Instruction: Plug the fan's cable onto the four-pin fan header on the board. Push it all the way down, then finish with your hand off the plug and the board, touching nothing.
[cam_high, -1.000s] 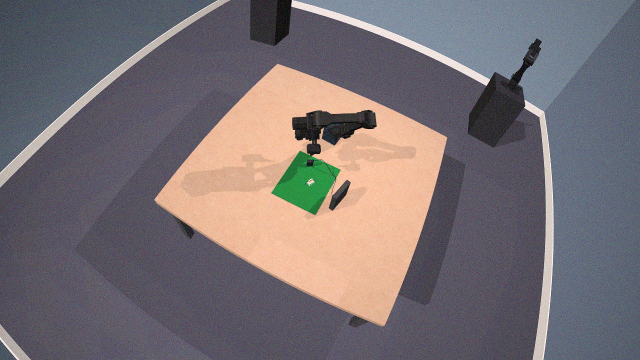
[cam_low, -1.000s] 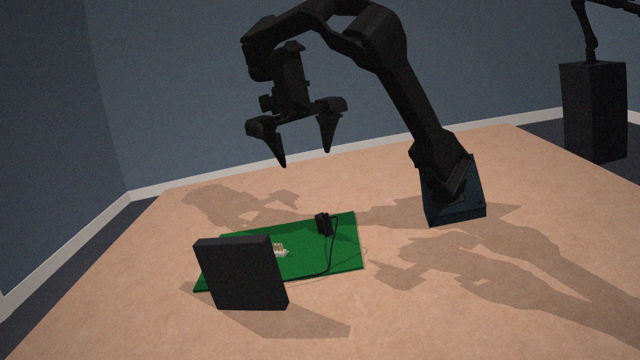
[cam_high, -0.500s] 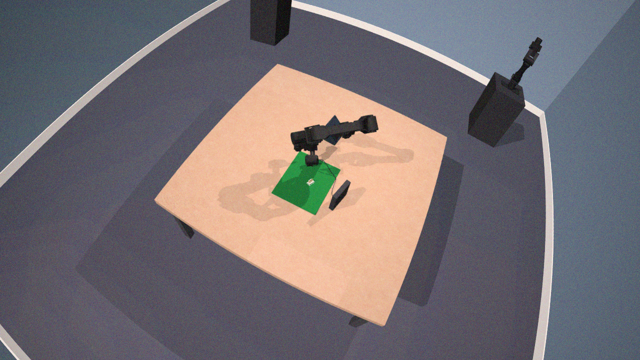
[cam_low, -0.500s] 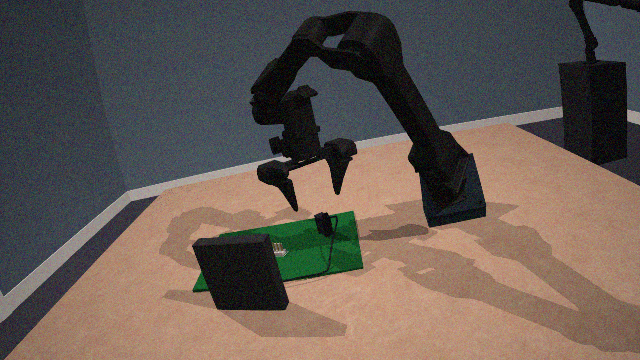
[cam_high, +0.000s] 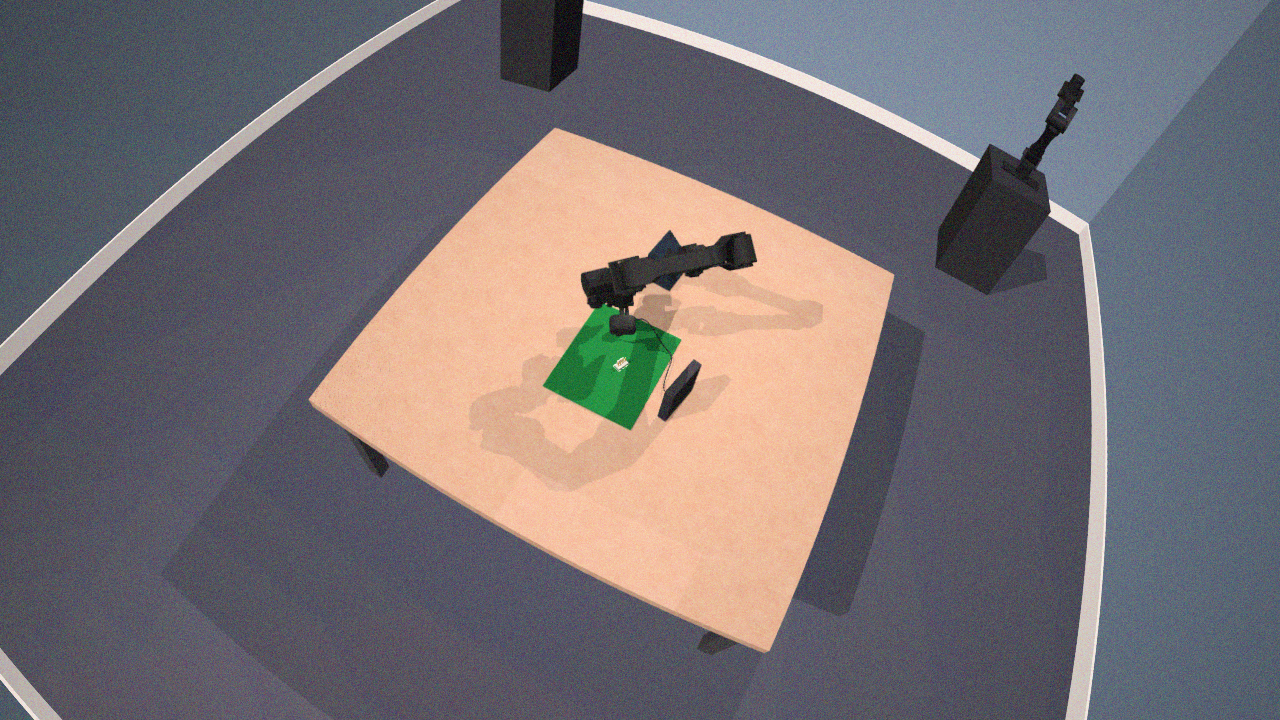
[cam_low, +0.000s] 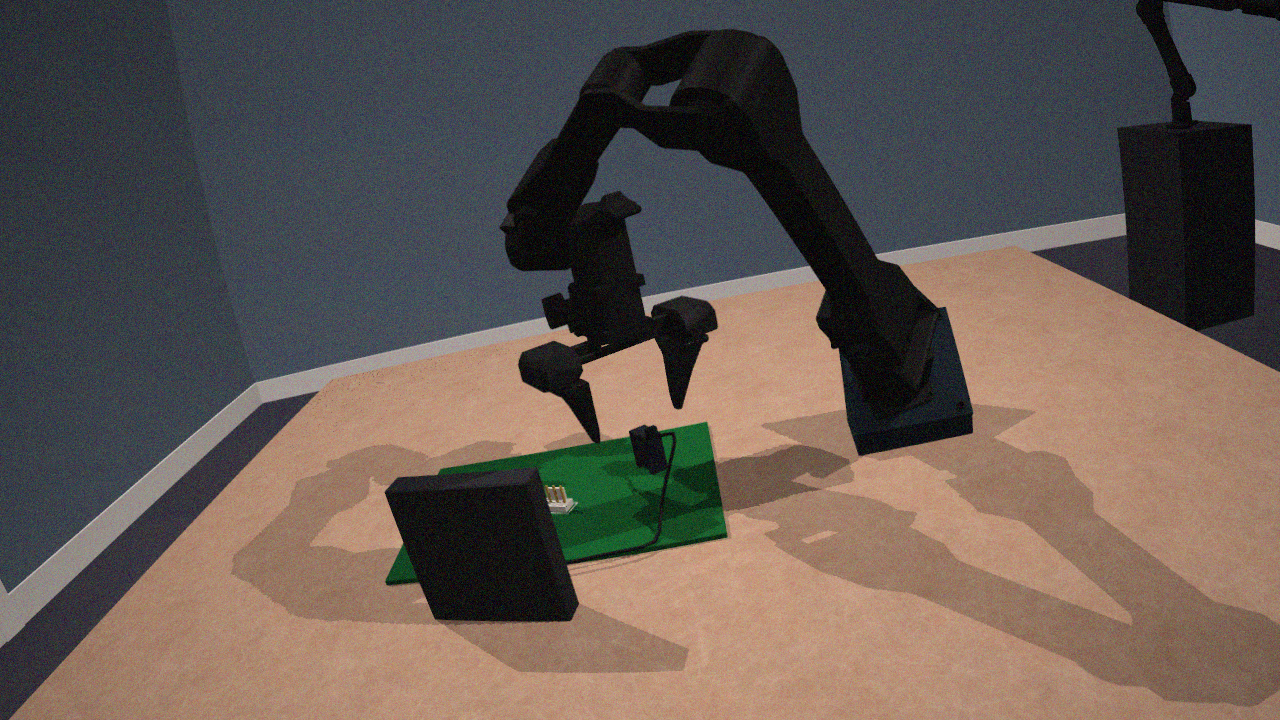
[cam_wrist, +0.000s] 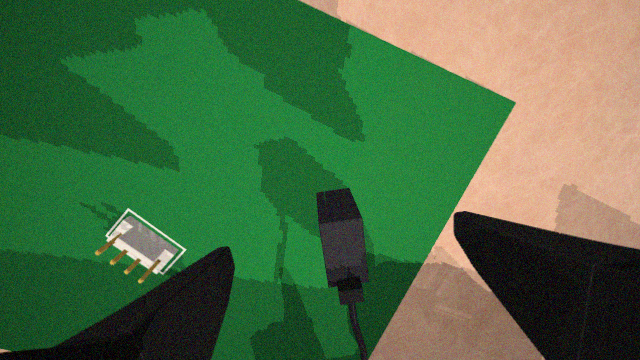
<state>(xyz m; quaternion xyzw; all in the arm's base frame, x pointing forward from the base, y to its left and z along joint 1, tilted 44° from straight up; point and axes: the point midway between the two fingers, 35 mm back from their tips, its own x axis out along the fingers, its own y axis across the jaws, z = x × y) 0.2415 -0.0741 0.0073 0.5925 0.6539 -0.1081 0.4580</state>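
Now: gripper tip 1 cm past the black plug, 1 cm to the right of it and 2 cm above it. Also, from my gripper tip: dark fan 12 cm ahead, 21 cm to the left, 1 cm above; green board 9 cm ahead, 4 cm to the left, 6 cm below.
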